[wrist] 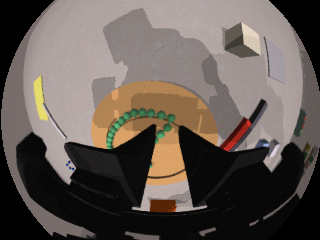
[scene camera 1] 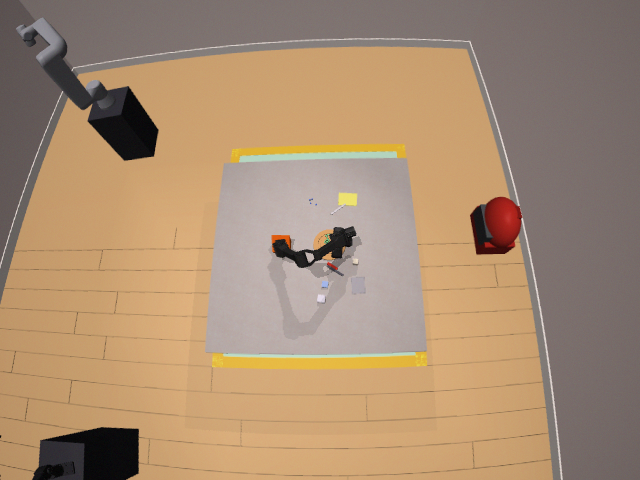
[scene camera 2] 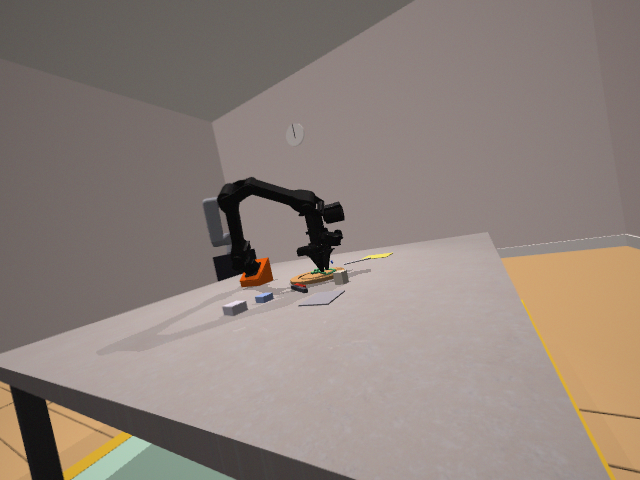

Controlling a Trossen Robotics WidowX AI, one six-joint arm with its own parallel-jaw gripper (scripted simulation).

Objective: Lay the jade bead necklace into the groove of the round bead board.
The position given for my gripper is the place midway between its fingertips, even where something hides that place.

Note:
In view: my gripper (scene camera 2: 325, 271), a red-handled tool (wrist: 245, 127) and a round wooden bead board (wrist: 167, 158).
My gripper shows as well in the wrist view (wrist: 167, 128).

